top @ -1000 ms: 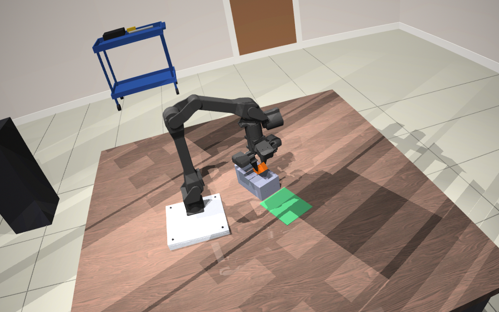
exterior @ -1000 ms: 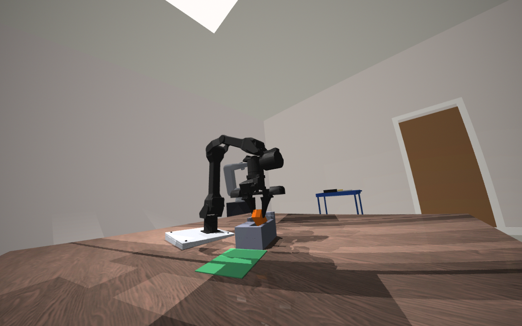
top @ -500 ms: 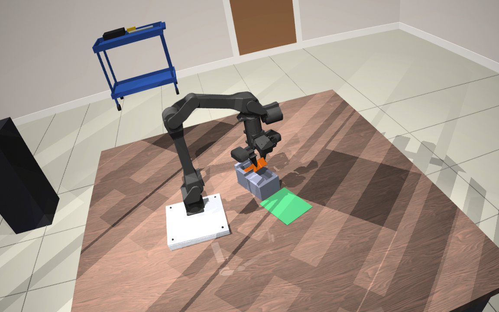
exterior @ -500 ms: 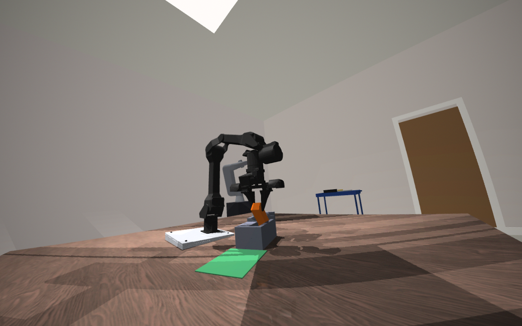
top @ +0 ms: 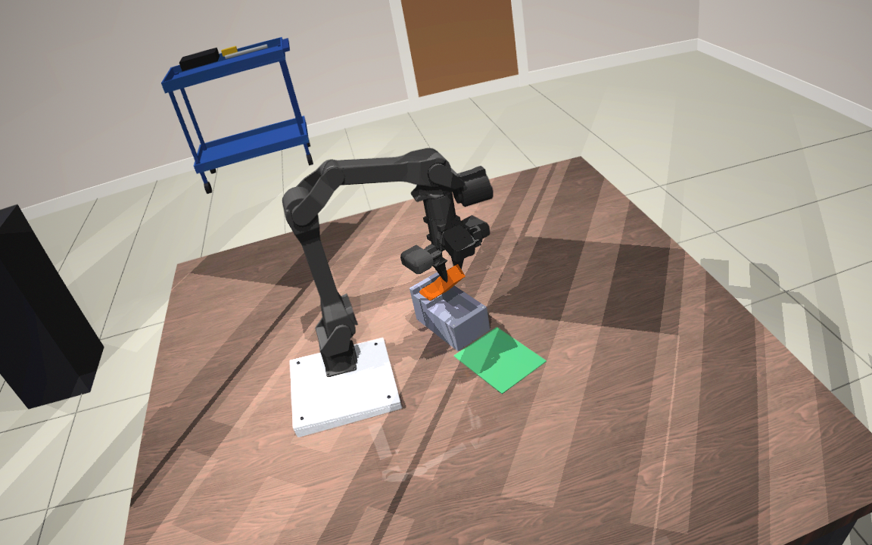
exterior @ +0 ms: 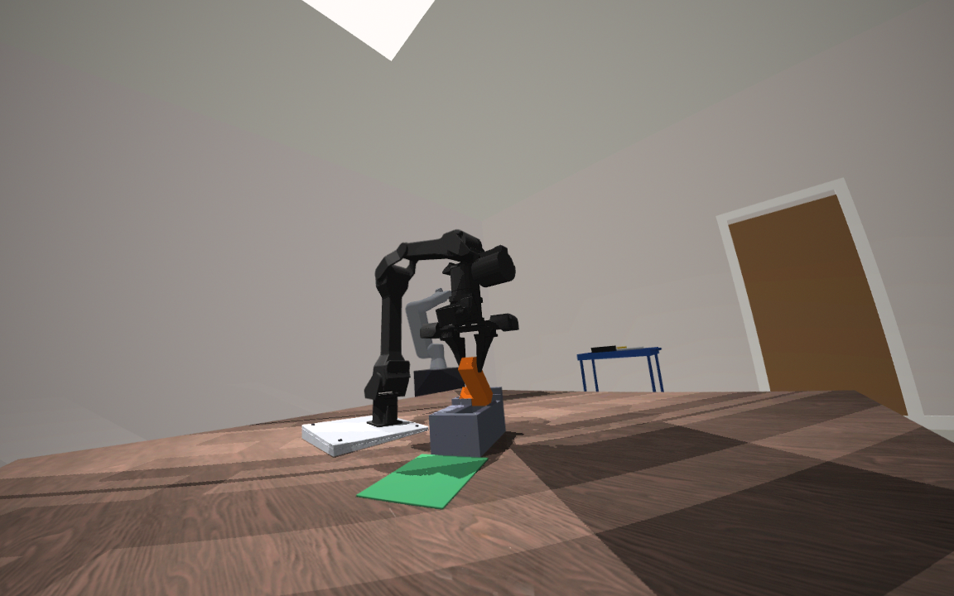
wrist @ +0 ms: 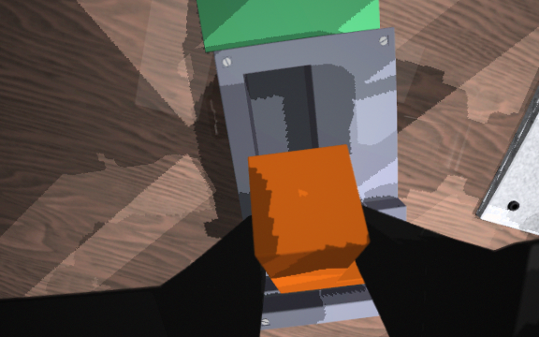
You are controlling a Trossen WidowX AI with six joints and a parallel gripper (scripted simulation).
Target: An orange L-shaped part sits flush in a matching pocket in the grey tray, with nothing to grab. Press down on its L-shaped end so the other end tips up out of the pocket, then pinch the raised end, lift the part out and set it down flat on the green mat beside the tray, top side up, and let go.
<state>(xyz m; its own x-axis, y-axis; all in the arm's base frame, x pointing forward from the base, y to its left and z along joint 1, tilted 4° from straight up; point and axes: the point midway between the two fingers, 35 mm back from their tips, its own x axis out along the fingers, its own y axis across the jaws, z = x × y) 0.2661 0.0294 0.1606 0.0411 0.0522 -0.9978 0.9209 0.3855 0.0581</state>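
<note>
Right now the green mat is 14 cm to the right of my gripper tip, 14 cm below it and 4 cm ahead of it. The rest, counted from my gripper tip: orange L-shaped part (3 cm below, 3 cm behind, 2 cm to the left).
</note>
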